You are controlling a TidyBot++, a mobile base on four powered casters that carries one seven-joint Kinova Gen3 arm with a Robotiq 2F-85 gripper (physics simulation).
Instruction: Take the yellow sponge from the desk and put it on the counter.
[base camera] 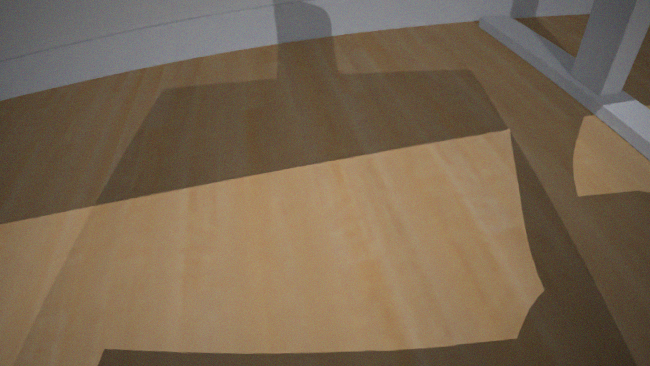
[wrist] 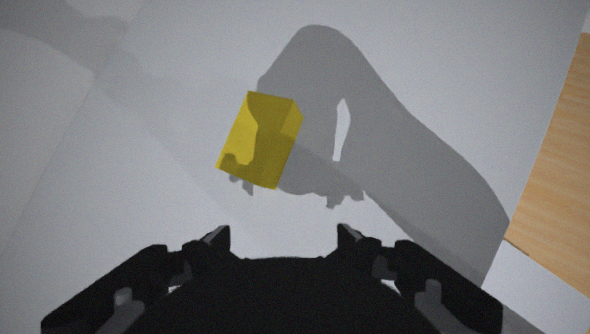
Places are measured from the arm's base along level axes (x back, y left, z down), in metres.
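Where they show: gripper, fingertip midpoint: [wrist: 284, 236].
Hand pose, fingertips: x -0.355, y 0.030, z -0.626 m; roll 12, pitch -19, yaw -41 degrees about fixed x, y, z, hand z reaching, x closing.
Observation:
After its pixels a point has its place.
The yellow sponge [wrist: 267, 142] {x -0.439, y -0.020, z -0.598 m} lies on the white desk top [wrist: 165, 200] {x -0.545, y 0.148, z -0.553 m} in the wrist view, a little left of the middle and tilted in the picture, partly under the arm's shadow. My gripper [wrist: 284, 236] {x -0.356, y 0.030, z -0.626 m} is open, with nothing between its fingers. It is above the desk, and the sponge shows beyond the fingertips, up and slightly to the left in the picture, apart from them. The sponge and the gripper do not show in the base camera view. I cannot make out the counter in either view.
In the base camera view, a white leg with a foot bar [base camera: 545, 60] stands on the wooden floor [base camera: 300, 250] {x -0.368, y 0.046, z 0.397 m} at the upper right. A pale wall [base camera: 150, 40] {x -0.900, y 0.398, z 0.336 m} runs along the back. In the wrist view, the desk's edge and wooden floor [wrist: 555, 200] {x 0.368, y -0.658, z 0.397 m} show at the right.

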